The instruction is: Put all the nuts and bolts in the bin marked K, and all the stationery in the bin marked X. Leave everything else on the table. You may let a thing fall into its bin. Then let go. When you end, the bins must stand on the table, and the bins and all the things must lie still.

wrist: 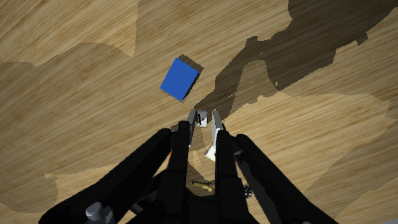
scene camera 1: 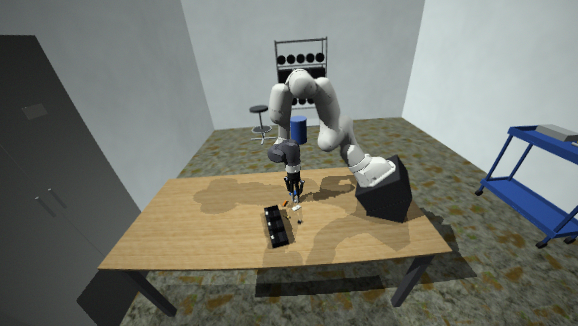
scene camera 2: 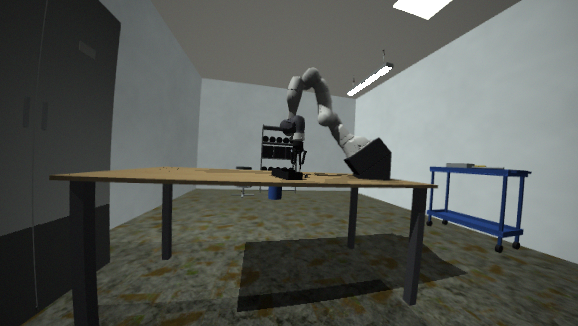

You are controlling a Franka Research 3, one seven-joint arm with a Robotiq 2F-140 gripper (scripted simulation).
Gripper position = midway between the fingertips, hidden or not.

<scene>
In view: the gripper point(wrist: 203, 118) and a blue eraser point(wrist: 180, 76).
</scene>
